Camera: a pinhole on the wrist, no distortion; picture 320 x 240 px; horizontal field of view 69.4 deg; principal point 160.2 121.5 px. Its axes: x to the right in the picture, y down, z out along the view. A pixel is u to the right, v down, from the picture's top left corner.
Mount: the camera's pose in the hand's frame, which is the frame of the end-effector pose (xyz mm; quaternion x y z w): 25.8 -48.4 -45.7 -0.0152 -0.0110 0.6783 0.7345
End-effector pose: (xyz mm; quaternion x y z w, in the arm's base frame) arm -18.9 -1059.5 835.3 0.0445 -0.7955 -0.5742 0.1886
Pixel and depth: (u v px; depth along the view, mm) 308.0 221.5 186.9
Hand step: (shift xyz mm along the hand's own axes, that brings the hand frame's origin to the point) -52.1 78.6 137.5
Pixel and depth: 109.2 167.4 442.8
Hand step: -85.9 -135.6 393.9
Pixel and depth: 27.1 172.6 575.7
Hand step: -148.6 -364.6 526.3
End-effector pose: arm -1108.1 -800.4 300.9 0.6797 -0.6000 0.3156 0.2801
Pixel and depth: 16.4 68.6 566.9
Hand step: 106.2 -406.2 527.2
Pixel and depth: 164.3 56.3 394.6
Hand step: 122.8 -47.3 352.7
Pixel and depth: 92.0 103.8 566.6
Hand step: 34.9 -214.3 522.9
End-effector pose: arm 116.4 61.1 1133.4 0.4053 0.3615 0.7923 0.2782
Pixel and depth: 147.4 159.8 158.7
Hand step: -6.9 -53.9 111.9
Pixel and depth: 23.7 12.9 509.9
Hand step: 221.8 -363.9 474.1
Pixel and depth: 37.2 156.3 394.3
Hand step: -64.5 -250.0 347.0
